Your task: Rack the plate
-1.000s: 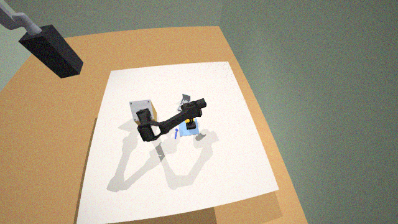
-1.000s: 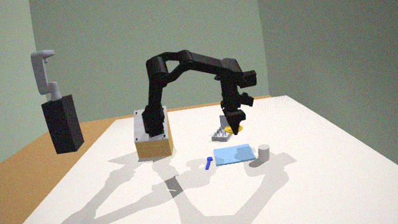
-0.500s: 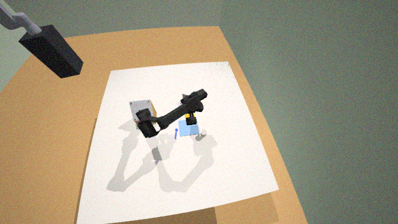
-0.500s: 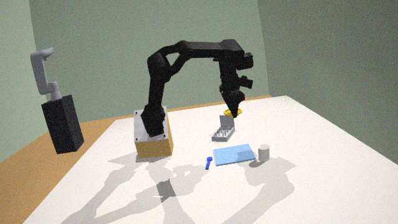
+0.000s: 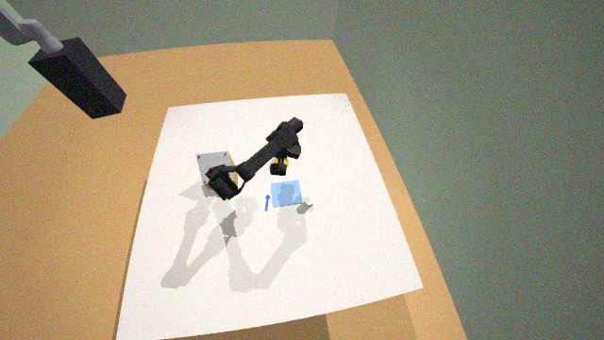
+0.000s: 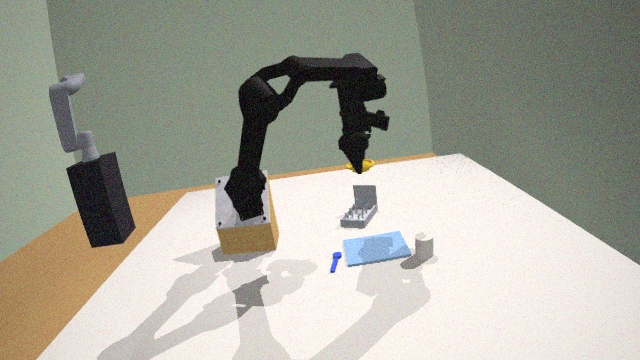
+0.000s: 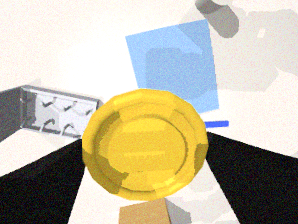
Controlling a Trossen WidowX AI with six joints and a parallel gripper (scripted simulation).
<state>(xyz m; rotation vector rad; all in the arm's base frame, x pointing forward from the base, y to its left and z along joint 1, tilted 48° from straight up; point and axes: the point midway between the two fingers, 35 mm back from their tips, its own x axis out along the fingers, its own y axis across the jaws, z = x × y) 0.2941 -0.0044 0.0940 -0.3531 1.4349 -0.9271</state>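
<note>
The grey dish rack lies 1 cm ahead of my gripper tip, 14 cm to the left of it and 16 cm below it. Round my gripper tip: blue spoon 10 cm behind, 8 cm to the right, 18 cm below; then yellow plate 1 cm above.
</note>
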